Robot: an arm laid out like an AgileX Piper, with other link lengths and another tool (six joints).
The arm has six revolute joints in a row. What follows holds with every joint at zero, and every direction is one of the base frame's.
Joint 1 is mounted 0.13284 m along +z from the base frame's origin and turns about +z.
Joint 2 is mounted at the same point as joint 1 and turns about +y.
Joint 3 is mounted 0.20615 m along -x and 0.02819 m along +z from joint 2 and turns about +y.
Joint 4 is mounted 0.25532 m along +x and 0.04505 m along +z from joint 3 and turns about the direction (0.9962, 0, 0.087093).
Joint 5 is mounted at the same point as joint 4 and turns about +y.
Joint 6 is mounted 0.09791 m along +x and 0.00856 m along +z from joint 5 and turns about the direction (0.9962, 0, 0.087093).
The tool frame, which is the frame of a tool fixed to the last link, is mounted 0.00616 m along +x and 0.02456 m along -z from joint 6; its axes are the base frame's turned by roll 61.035, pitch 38.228 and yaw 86.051 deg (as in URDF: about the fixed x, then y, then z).
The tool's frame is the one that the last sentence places.
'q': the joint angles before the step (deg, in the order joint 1, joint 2, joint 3, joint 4, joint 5, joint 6). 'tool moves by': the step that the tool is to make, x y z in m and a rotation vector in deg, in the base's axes. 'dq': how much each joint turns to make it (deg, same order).
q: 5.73 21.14 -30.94 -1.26 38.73 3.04
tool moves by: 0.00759 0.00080 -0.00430 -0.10 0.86 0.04
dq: 0.00 2.64 0.00 0.01 -1.77 -0.01
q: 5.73 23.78 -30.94 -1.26 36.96 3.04
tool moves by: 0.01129 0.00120 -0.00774 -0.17 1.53 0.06
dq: 0.00 4.12 0.00 0.00 -2.58 -0.01
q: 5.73 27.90 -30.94 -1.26 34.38 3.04
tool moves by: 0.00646 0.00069 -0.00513 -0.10 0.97 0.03
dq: 0.00 2.46 0.00 -0.01 -1.49 0.01
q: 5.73 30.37 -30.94 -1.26 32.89 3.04
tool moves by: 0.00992 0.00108 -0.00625 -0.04 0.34 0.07
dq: 0.00 3.44 0.00 0.01 -3.09 -0.01
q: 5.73 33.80 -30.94 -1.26 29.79 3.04
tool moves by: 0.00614 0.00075 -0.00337 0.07 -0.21 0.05
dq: 0.00 2.01 0.00 0.05 -2.23 0.00
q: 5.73 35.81 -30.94 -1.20 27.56 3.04
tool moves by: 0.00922 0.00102 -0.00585 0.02 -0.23 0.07
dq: 0.00 3.15 0.00 -0.01 -3.38 0.00
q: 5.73 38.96 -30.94 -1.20 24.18 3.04
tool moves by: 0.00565 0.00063 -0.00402 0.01 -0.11 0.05
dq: 0.00 2.01 0.00 0.01 -2.12 -0.02
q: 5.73 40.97 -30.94 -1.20 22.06 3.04
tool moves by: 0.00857 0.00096 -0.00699 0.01 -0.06 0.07
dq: 0.00 3.21 0.00 0.00 -3.27 -0.01
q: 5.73 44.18 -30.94 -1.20 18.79 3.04
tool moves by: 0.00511 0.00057 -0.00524 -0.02 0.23 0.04
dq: 0.00 2.11 0.00 0.00 -1.88 0.00
